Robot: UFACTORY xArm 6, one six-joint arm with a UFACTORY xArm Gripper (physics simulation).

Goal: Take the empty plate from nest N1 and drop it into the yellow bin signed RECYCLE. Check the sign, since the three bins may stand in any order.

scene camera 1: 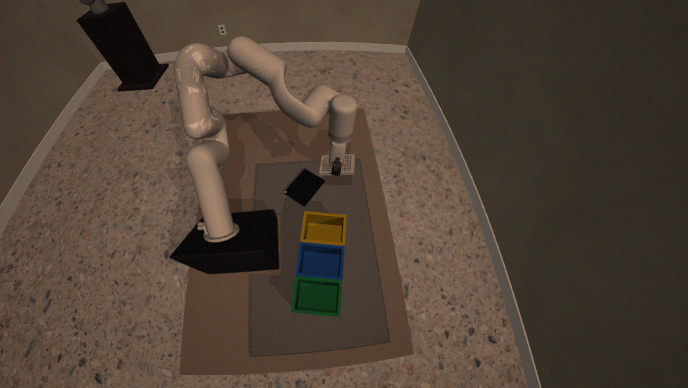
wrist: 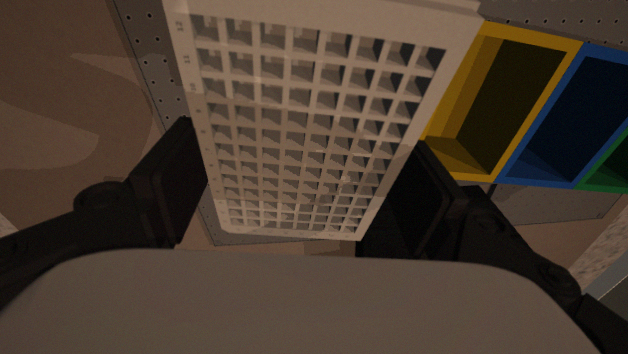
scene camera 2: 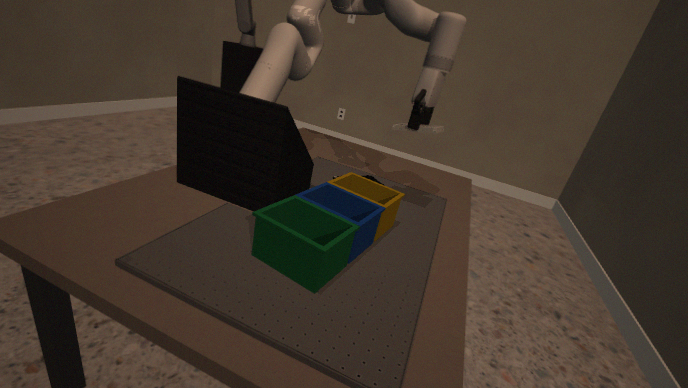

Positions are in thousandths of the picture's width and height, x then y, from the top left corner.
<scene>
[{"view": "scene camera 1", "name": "black nest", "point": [444,478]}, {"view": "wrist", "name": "gripper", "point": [483,448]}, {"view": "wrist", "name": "pale plate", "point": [485,346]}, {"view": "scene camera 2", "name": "gripper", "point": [607,329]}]
</scene>
